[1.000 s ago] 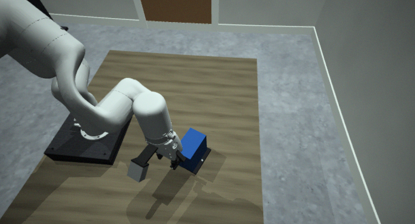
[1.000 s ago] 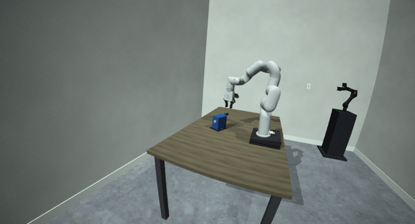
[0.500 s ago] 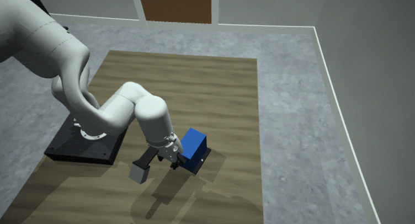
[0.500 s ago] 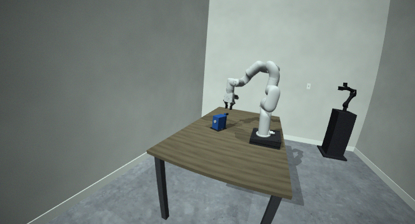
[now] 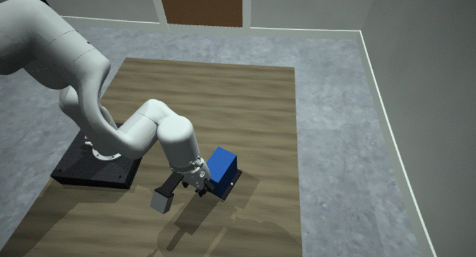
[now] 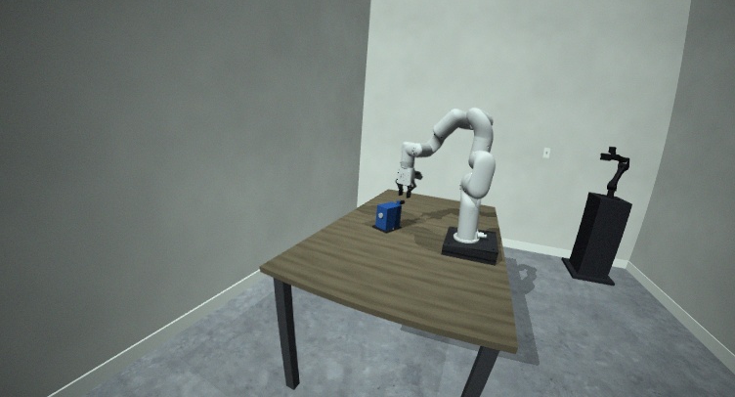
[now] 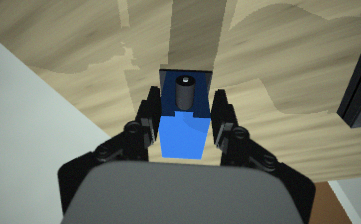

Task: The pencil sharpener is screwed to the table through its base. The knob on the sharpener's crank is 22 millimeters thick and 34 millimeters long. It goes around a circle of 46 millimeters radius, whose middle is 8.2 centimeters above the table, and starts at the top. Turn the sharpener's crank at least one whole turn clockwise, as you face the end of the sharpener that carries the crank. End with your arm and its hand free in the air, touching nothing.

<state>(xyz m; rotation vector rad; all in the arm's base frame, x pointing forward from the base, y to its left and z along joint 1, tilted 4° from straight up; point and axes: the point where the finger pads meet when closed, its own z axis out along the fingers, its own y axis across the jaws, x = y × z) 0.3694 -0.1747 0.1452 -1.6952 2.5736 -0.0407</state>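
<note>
The crank knob lies 1 cm ahead of my hand, 1 cm to the left of it and 5 cm below it.
</note>
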